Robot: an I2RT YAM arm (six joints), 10 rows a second.
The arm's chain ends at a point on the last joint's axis. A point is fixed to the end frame.
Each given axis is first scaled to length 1.
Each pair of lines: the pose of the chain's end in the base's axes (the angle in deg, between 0 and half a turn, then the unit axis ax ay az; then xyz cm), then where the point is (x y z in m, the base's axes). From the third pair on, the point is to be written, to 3 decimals.
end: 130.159 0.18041 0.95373 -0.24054 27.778 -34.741 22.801
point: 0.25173 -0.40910 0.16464
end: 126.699 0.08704 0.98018 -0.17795 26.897 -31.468 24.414
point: 0.25771 -0.37871 0.17876
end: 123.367 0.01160 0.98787 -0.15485 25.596 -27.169 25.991
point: 0.256 -0.338 0.196
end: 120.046 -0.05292 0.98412 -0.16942 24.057 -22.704 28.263
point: 0.250 -0.298 0.224
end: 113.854 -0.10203 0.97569 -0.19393 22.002 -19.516 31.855
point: 0.240 -0.269 0.267
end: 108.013 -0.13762 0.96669 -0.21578 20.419 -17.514 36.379
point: 0.233 -0.250 0.319
